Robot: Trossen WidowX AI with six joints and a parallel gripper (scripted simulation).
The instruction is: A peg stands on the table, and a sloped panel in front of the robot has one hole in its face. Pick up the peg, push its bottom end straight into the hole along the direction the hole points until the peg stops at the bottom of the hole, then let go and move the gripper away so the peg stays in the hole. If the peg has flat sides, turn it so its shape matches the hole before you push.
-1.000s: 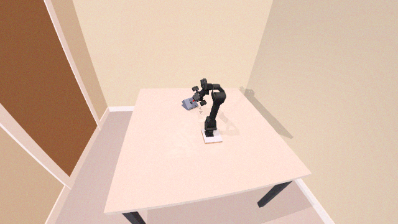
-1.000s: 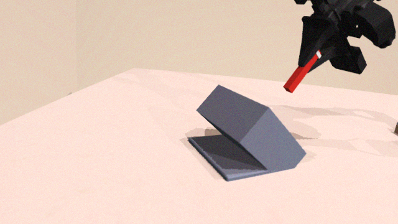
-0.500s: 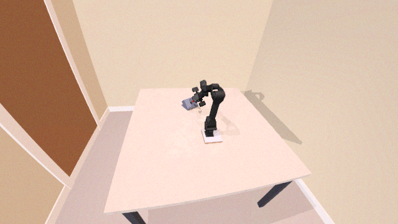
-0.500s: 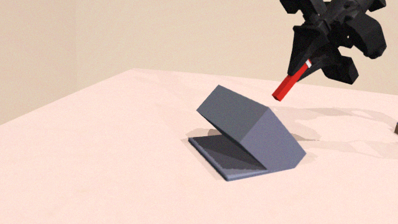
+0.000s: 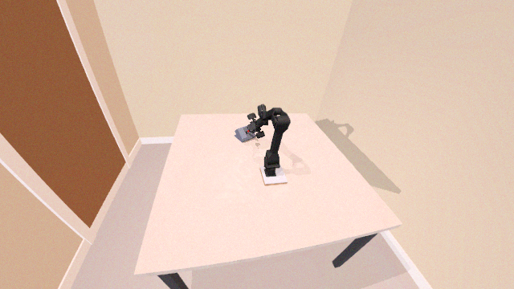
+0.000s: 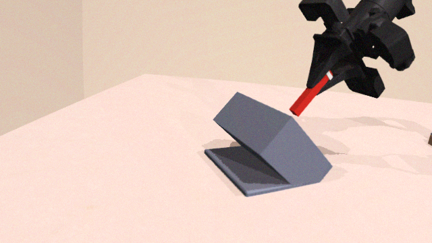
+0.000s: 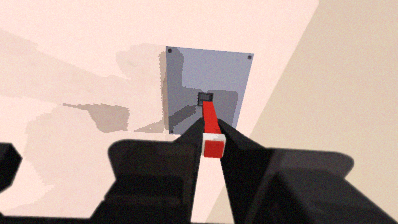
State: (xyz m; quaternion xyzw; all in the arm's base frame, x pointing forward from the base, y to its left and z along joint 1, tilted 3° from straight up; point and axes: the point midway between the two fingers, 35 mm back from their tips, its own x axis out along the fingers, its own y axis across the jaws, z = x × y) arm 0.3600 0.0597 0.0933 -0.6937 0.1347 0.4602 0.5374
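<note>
Right now my gripper tip is 7 cm above the sloped grey-blue panel, 5 cm short of it and 3 cm to the right of it. Round my gripper tip: red peg: 1 cm behind, 1 cm above; then thin grey base plate: 11 cm below, 7 cm ahead, 4 cm to the left.
</note>
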